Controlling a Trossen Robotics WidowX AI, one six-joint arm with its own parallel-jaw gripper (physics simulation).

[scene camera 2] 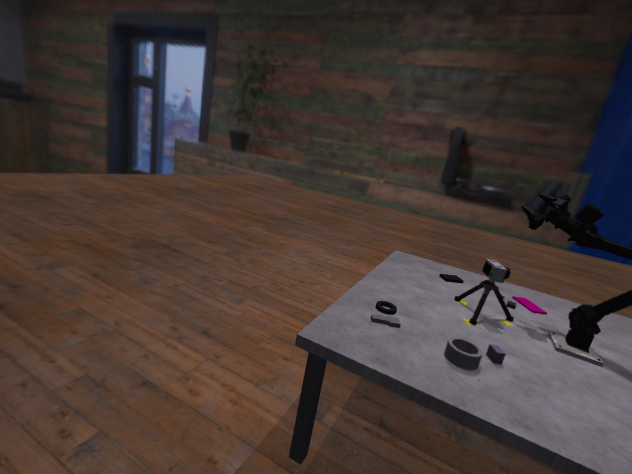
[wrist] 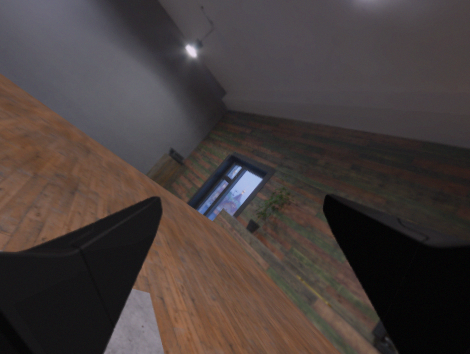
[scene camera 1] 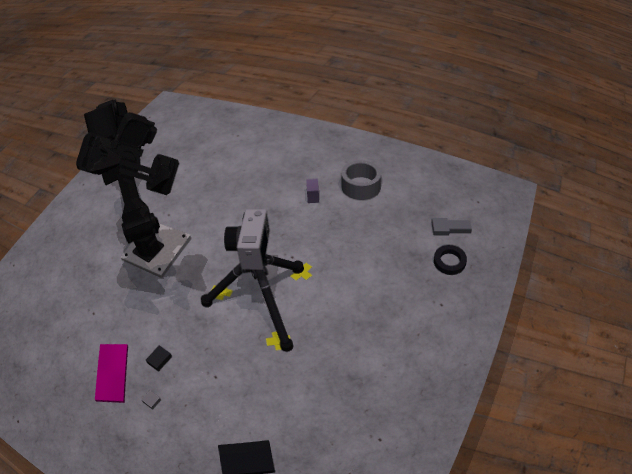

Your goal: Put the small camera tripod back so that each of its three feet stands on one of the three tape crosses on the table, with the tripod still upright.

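Frame: origin at the arm's base, x ahead, y left, z up, level; centimetres.
Seen in the pictures: gripper, fingertip midpoint: (scene camera 2: 530, 200) (wrist: 243, 203) (scene camera 1: 144, 168); arm's base, link origin: (scene camera 2: 576, 345) (scene camera 1: 148, 249).
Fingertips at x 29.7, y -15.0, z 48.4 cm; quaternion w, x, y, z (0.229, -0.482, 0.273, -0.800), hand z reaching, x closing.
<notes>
Offsets run from my fingertips to a thing's middle. "spot": to the spot under its first point. Level surfaces: height alone.
The small camera tripod @(dx +0.5, dy +16.4, dz -38.4 cm) (scene camera 1: 273, 306) (scene camera 2: 481, 304) stands upright with a camera (scene camera 1: 253, 238) (scene camera 2: 494, 270) on top. In scene camera 1, its left foot @(spot: dx -6.5, dy +10.7, dz -47.9 cm) (scene camera 1: 206, 301) is on bare table beside a yellow tape cross @(spot: dx -2.7, dy +13.1, dz -44.1 cm) (scene camera 1: 223, 292). Its right foot @(spot: dx +5.2, dy +28.9, dz -47.2 cm) (scene camera 1: 297, 266) is at the upper left edge of the second cross @(dx +5.5, dy +29.9, dz -49.6 cm) (scene camera 1: 304, 272). Its front foot @(spot: dx +14.4, dy +10.7, dz -48.1 cm) (scene camera 1: 286, 345) is at the right edge of the third cross @(dx +11.7, dy +11.7, dz -49.6 cm) (scene camera 1: 276, 340). My gripper (scene camera 2: 543, 207) (wrist: 243, 203) is open and empty, raised high above the table and away from the tripod. Its fingers are hard to make out in scene camera 1.
On the grey table @(dz -49.7 cm) (scene camera 1: 377, 408) (scene camera 2: 352, 326) are a grey ring @(dx +3.1, dy +61.0, dz -47.3 cm) (scene camera 1: 361, 189) (scene camera 2: 462, 359), a purple block @(dx -5.4, dy +51.6, dz -47.7 cm) (scene camera 1: 312, 193) (scene camera 2: 495, 354), a grey bar @(dx +29.6, dy +59.5, dz -48.9 cm) (scene camera 1: 451, 226), a black ring @(dx +33.5, dy +49.5, dz -48.9 cm) (scene camera 1: 438, 265), a magenta slab @(dx -13.6, dy -17.3, dz -49.3 cm) (scene camera 1: 111, 372), two small blocks @(dx -6.6, dy -7.3, dz -48.9 cm) (scene camera 1: 158, 358) @(dx -1.4, dy -16.7, dz -49.1 cm) (scene camera 1: 151, 399) and a black slab @(dx +22.7, dy -16.0, dz -48.9 cm) (scene camera 1: 246, 458).
</notes>
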